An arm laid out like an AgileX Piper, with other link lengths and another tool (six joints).
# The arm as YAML. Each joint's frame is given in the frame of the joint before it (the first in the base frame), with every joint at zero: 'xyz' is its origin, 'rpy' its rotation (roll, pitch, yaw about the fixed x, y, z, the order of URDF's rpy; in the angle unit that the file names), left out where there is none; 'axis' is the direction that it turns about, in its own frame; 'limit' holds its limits. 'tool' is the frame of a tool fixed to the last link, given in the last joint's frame.
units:
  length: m
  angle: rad
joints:
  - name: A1
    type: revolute
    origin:
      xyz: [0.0, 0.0, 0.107]
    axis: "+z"
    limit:
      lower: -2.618
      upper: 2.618
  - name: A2
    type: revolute
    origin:
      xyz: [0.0, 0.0, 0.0]
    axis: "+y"
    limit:
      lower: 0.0
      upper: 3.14
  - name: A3
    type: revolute
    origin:
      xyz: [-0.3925, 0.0, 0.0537]
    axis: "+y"
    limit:
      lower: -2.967
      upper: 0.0
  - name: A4
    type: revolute
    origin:
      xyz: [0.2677, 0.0, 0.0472]
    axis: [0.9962, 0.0, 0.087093]
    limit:
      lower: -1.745
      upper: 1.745
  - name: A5
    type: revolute
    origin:
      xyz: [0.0, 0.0, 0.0]
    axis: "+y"
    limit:
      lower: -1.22
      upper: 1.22
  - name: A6
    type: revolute
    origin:
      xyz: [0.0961, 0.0, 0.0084]
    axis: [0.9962, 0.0, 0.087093]
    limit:
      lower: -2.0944
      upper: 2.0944
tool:
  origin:
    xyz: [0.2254, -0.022, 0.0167]
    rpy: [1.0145, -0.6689, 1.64]
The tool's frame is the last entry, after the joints.
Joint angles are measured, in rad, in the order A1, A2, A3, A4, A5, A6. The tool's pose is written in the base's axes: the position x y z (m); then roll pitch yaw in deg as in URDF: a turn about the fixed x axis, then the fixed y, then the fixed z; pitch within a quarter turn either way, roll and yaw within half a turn. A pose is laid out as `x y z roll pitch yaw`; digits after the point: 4 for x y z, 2 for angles.
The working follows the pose.
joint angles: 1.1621, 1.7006, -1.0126, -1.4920, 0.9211, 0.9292
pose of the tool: 0.4384 0.3366 0.2456 89.76 22.69 107.18
Where each joint sits with the arm in this pose, in the base's axes (m; each line is computed from the numbers above, not from the rounded line before):
A1: 0.0000 0.0000 0.1070
A2: 0.0000 0.0000 0.1070
A3: 0.0414 0.0955 0.4892
A4: 0.1354 0.3128 0.3557
A5: 0.1354 0.3128 0.3557
A6: 0.2235 0.3234 0.3177
the tool: 0.4384 0.3366 0.2456

